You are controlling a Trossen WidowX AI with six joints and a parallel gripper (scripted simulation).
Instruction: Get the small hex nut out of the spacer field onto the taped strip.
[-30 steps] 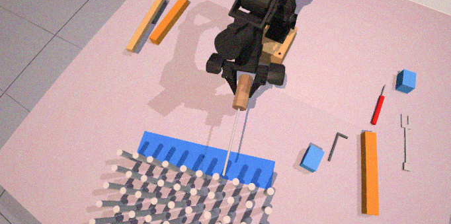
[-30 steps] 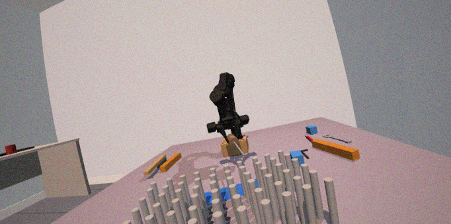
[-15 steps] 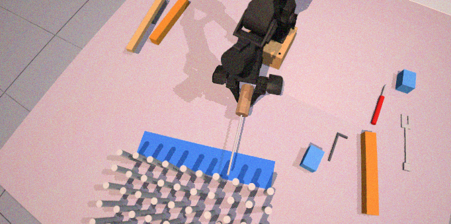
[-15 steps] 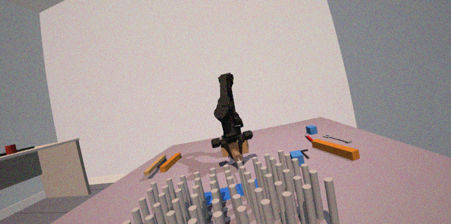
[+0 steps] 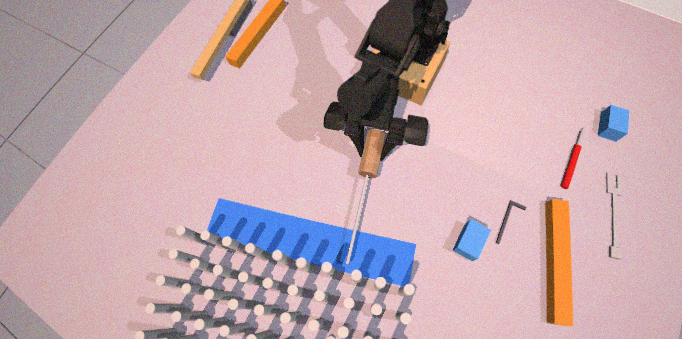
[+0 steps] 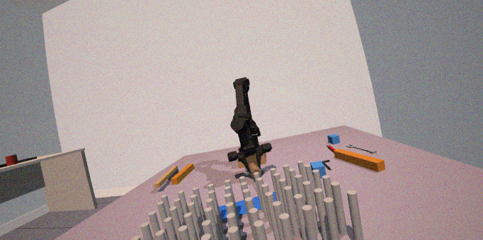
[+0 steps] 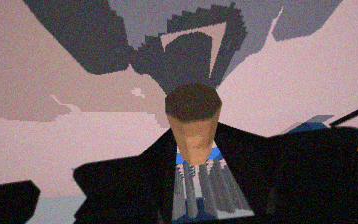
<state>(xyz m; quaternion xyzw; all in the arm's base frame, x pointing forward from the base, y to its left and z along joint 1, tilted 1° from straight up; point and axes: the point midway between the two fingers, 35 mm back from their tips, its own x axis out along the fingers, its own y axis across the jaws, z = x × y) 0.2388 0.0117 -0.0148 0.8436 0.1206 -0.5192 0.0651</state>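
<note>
Now: the blue taped strip 200 mm ahead of my gripper tip, 30 mm to the right of it and 30 mm below it. Round my gripper tip: red screwdriver (230 mm behind, 370 mm to the left, 20 mm below); then tool with brown wooden handle (100 mm ahead, 30 mm to the left); then black hex key (30 mm behind, 290 mm to the left, 30 mm below).
</note>
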